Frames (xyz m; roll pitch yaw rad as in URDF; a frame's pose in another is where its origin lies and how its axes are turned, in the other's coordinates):
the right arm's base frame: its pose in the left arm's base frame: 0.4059 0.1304 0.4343 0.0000 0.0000 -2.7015
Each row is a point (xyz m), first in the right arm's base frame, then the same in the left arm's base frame.
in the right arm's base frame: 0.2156 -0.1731 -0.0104
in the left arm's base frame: 0.1371 0.1952 0.4239
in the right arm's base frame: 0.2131 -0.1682 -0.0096
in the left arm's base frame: 0.1414 0.1918 0.4247
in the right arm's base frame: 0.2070 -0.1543 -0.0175
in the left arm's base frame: 0.1529 0.1818 0.4168
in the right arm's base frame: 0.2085 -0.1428 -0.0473
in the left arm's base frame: 0.1564 0.1708 0.3870
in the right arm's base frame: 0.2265 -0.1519 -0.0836
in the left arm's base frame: 0.1363 0.1713 0.3507
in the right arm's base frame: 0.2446 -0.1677 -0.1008
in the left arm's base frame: 0.1132 0.1779 0.3335
